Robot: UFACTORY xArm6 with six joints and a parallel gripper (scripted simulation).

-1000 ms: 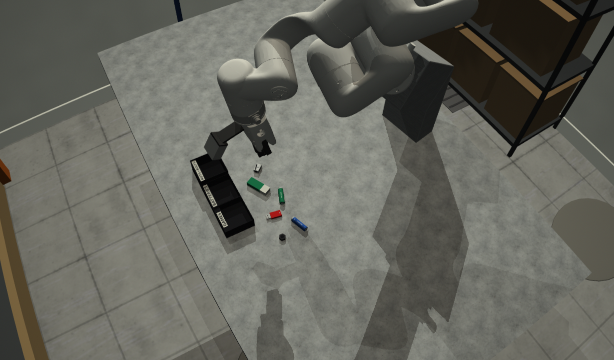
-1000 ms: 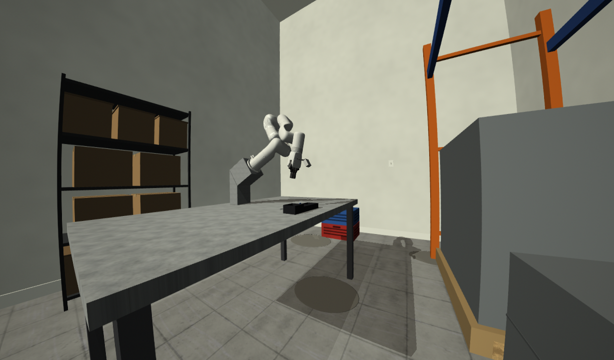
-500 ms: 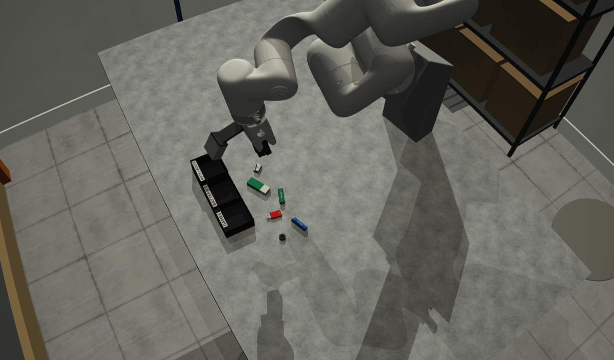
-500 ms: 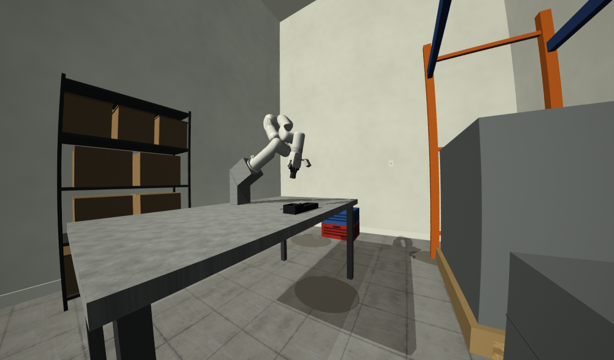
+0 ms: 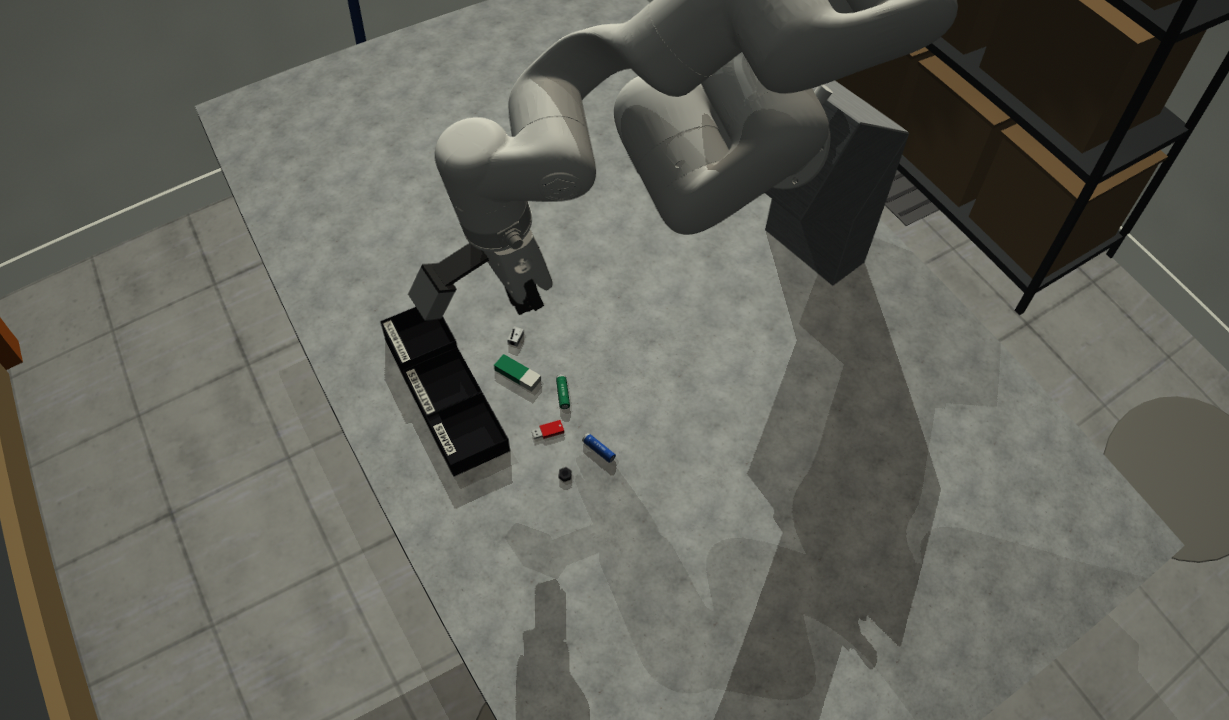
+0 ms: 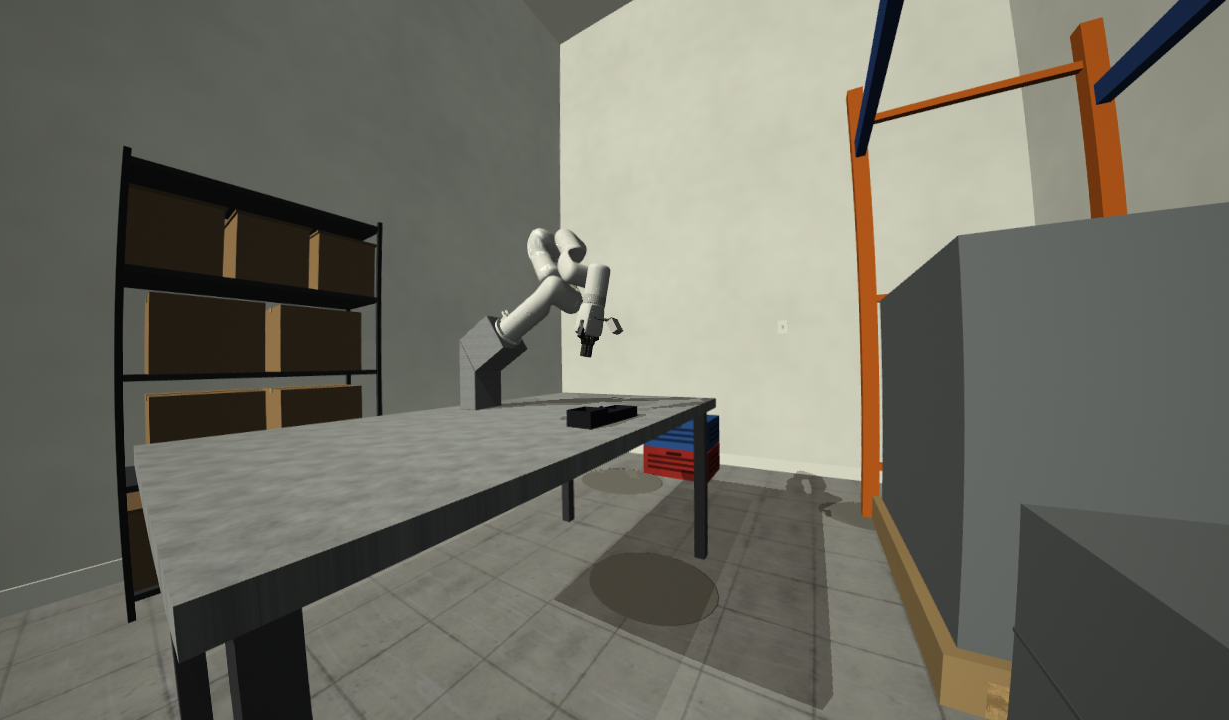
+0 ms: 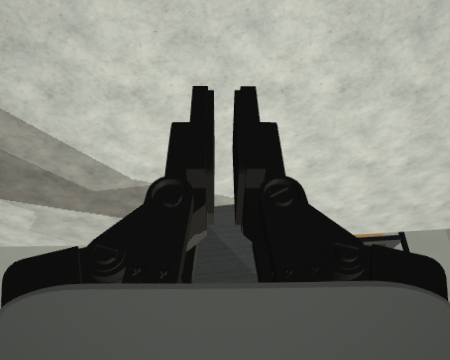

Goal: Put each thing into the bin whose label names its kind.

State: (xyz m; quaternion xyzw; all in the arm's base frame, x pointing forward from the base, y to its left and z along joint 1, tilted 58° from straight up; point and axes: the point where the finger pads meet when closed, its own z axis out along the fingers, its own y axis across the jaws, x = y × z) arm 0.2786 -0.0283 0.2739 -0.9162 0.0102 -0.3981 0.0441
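Right now the black three-compartment bin is 110 mm ahead of my hand, 50 mm to the right of it and 190 mm below it. Round my hand: white cartridge: 30 mm to the right, 210 mm below; then red USB stick: 10 mm ahead, 70 mm to the left, 210 mm below; then green battery: 40 mm behind, 20 mm to the left, 210 mm below.
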